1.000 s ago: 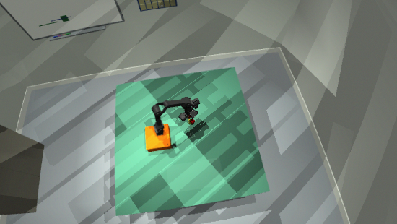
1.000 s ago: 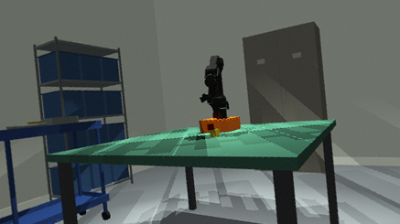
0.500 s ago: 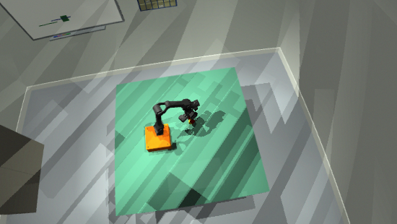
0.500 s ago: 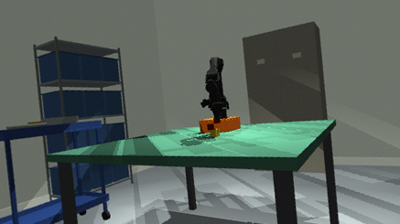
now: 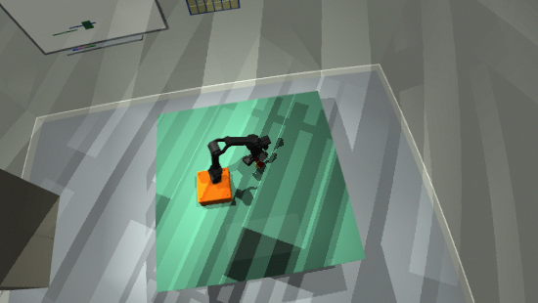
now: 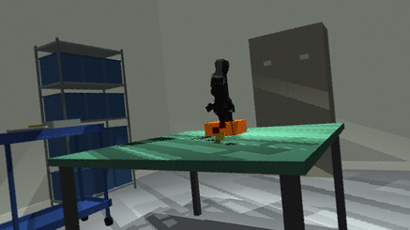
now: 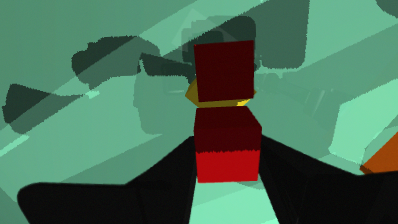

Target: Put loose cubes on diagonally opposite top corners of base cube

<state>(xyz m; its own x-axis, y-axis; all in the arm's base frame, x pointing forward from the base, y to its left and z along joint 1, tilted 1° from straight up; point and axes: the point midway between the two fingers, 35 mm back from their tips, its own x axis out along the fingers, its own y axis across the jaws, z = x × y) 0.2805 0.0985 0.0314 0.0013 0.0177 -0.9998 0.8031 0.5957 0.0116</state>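
The yellow cube lies 6 cm below my gripper tip, 2 cm to the right of it and 1 cm ahead of it.
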